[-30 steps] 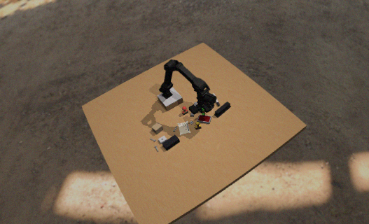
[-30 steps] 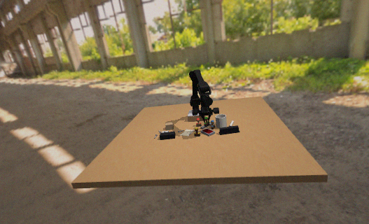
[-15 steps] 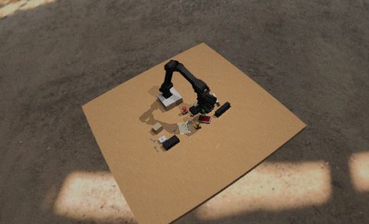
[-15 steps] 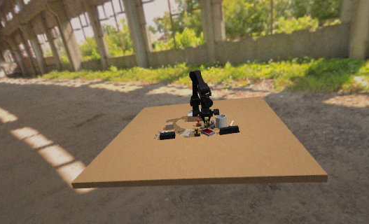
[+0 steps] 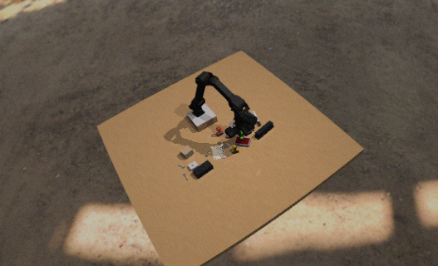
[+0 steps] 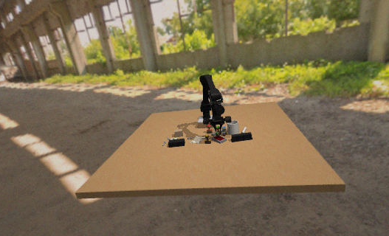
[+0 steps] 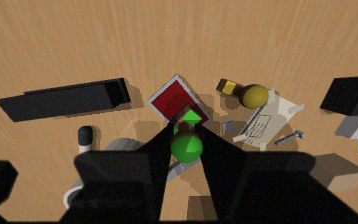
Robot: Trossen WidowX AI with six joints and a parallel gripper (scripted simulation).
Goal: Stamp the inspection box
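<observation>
Now: gripper tip 6 cm above the red ink pad. The rest, counted from my gripper tip: grey bar 13 cm behind, 2 cm to the left, 6 cm below; green-knobbed stamp right at my gripper tip; yellow-knobbed stamp 2 cm ahead, 8 cm to the right, 5 cm below.
</observation>
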